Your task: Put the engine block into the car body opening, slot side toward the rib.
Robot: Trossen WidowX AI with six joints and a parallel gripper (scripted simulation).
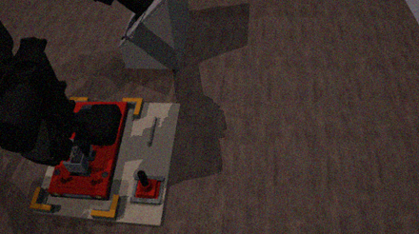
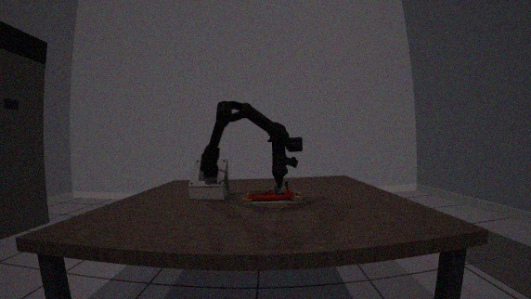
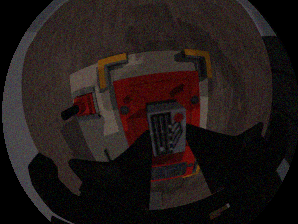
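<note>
The grey engine block lies 10 mm below my gripper tip. The rest, counted from my gripper tip: black upright peg 120 mm to the left, 30 mm ahead, 20 mm below.
</note>
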